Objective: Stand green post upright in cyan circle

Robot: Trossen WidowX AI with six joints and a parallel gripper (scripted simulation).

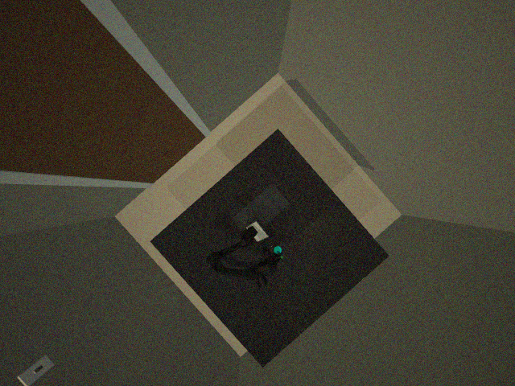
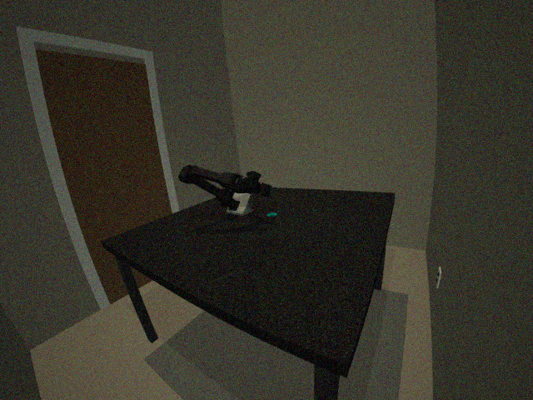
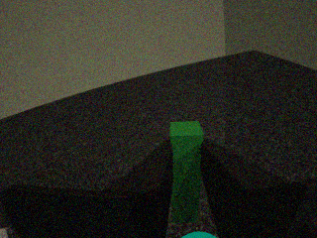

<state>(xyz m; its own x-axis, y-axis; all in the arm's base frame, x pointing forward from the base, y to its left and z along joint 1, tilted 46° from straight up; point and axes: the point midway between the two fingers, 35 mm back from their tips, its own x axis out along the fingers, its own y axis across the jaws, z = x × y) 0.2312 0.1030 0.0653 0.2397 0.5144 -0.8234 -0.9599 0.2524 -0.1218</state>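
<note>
Right now the cyan circle is 10 mm to the right of my gripper tip and 160 mm below it. Also, from my gripper tip: green post: 20 mm below.
</note>
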